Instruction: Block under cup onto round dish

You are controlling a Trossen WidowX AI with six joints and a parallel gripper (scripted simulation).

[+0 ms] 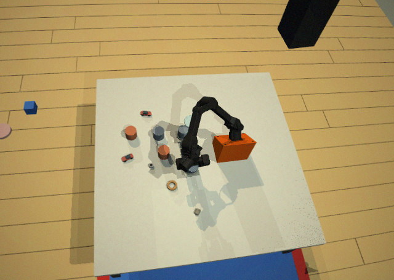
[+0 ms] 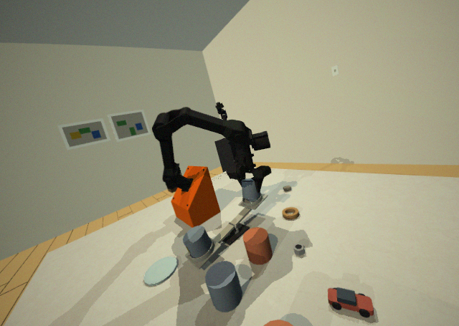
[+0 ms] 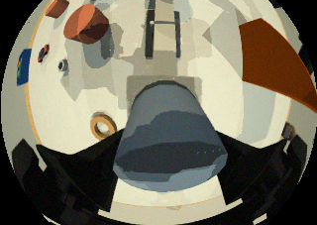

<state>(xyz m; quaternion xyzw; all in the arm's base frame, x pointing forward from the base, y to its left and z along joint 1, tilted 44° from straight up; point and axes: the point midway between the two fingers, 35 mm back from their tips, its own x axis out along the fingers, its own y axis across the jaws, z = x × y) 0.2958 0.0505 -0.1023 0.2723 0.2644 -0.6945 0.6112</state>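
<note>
My gripper tip is 2 cm above the grey block and 1 cm to the left of it. Also, from my gripper tip: balance (13 cm to the right, 7 cm below, 1 cm behind); then pale blue round dish (37 cm to the right, 11 cm behind, 10 cm below); then nut (22 cm ahead, 11 cm to the right, 10 cm below).
</note>
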